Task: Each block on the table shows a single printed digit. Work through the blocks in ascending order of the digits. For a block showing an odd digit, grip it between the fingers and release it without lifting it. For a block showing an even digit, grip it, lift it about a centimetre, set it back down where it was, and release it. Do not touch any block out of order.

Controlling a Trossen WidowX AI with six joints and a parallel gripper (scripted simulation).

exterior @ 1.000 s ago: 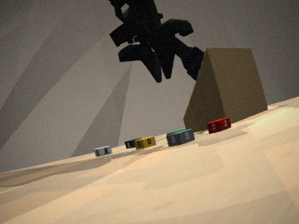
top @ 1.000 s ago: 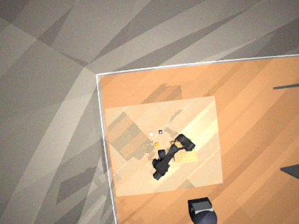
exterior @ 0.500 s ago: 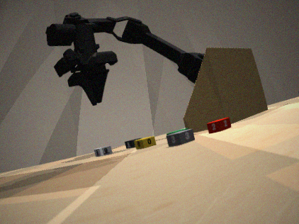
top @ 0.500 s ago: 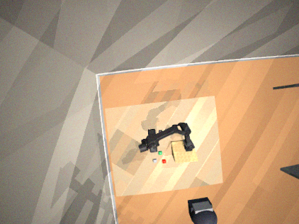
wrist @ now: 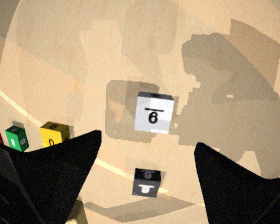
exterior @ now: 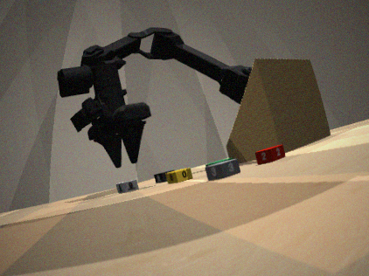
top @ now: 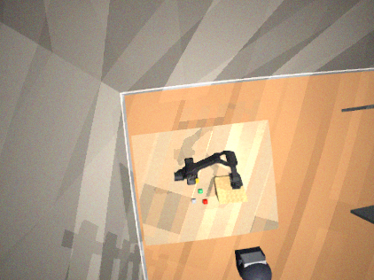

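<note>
The pale block is 1 cm ahead of my gripper tip and 4 cm below it. Also, from my gripper tip: yellow block (4 cm behind, 11 cm to the left, 4 cm below); green block (7 cm behind, 19 cm to the left, 4 cm below); black block (9 cm behind, 1 cm to the right, 4 cm below).
</note>
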